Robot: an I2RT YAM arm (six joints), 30 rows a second.
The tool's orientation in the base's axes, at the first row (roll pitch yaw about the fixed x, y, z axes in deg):
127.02 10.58 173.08
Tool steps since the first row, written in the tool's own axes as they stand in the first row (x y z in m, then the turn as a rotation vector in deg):
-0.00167 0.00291 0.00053 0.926 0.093 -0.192
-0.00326 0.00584 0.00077 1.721 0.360 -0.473
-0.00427 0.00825 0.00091 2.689 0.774 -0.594
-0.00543 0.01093 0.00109 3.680 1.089 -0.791
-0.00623 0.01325 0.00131 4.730 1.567 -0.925
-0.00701 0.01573 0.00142 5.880 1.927 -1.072
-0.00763 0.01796 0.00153 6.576 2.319 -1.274
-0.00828 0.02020 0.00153 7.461 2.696 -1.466
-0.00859 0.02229 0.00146 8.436 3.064 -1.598
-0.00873 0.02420 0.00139 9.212 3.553 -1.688
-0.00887 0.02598 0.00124 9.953 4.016 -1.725
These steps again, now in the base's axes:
0.00153 0.00201 0.00228 -0.950 0.017 0.017
0.00291 0.00381 0.00473 -1.803 0.057 0.247
0.00375 0.00528 0.00672 -2.803 0.332 0.465
0.00473 0.00693 0.00893 -3.833 0.490 0.647
0.00538 0.00844 0.01077 -4.921 0.804 0.909
0.00598 0.00996 0.01279 -6.099 1.047 1.067
0.00645 0.01134 0.01459 -6.849 1.213 1.367
0.00692 0.01264 0.01647 -7.779 1.400 1.614
0.00706 0.01384 0.01821 -8.785 1.639 1.802
0.00704 0.01494 0.01977 -9.596 1.962 2.096
0.00701 0.01590 0.02129 -10.361 2.306 2.345

